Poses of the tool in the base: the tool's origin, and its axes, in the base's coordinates. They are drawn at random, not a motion.
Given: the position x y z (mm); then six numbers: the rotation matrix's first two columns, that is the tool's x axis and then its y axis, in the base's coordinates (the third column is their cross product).
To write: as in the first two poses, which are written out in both.
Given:
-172, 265, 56, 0.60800, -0.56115, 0.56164, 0.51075, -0.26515, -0.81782
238, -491, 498, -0.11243, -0.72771, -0.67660, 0.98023, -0.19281, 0.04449
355, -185, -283, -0.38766, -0.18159, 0.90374, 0.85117, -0.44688, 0.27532
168, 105, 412, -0.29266, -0.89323, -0.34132, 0.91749, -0.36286, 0.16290
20, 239, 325, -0.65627, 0.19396, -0.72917, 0.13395, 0.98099, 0.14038
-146, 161, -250, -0.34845, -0.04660, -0.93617, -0.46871, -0.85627, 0.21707
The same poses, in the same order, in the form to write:
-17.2, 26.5, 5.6, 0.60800, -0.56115, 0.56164, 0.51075, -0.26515, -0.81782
23.8, -49.1, 49.8, -0.11243, -0.72771, -0.67660, 0.98023, -0.19281, 0.04449
35.5, -18.5, -28.3, -0.38766, -0.18159, 0.90374, 0.85117, -0.44688, 0.27532
16.8, 10.5, 41.2, -0.29266, -0.89323, -0.34132, 0.91749, -0.36286, 0.16290
2.0, 23.9, 32.5, -0.65627, 0.19396, -0.72917, 0.13395, 0.98099, 0.14038
-14.6, 16.1, -25.0, -0.34845, -0.04660, -0.93617, -0.46871, -0.85627, 0.21707

